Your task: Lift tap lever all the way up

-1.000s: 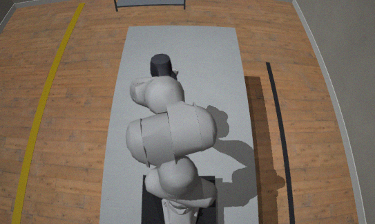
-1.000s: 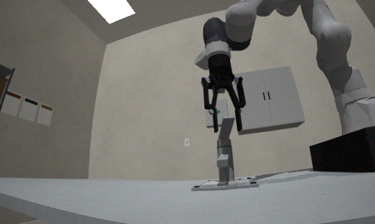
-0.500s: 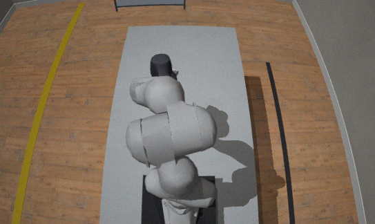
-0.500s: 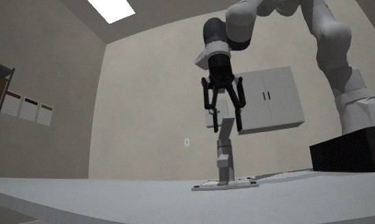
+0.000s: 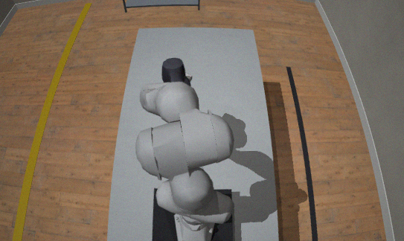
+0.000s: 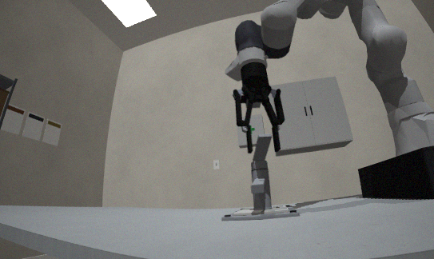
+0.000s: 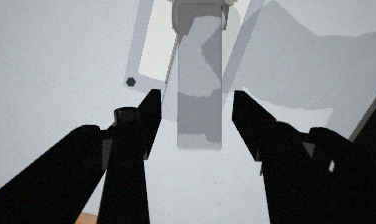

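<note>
The lever is 1 cm ahead of my hand, 3 cm to the right of it and 2 cm below it. Round my hand: flat grey base plate (2 cm ahead, 7 cm to the right, 18 cm below); then grey tap (2 cm ahead, 4 cm to the right, 7 cm below).
</note>
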